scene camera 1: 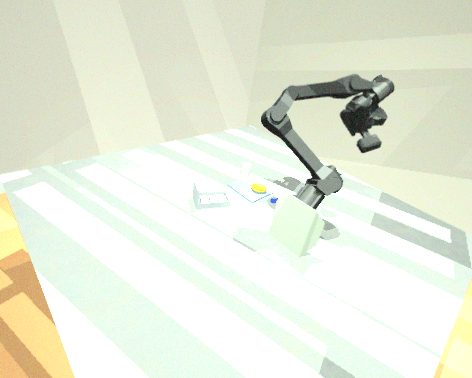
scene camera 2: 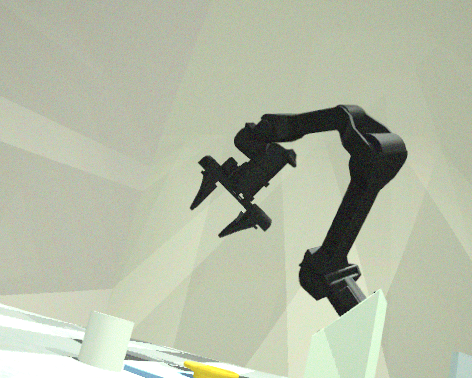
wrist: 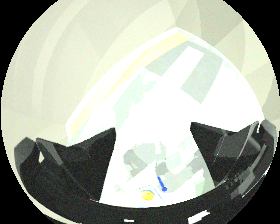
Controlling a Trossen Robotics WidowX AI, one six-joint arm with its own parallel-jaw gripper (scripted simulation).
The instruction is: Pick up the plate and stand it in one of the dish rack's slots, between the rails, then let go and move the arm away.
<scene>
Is the gripper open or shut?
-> Open.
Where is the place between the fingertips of the gripper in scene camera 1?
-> At 358, 144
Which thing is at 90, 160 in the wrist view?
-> The gripper.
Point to a white cylinder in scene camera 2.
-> At 106, 339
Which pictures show the gripper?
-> Scene camera 1, scene camera 2 and the wrist view: all of them.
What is the gripper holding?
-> Nothing.
</scene>
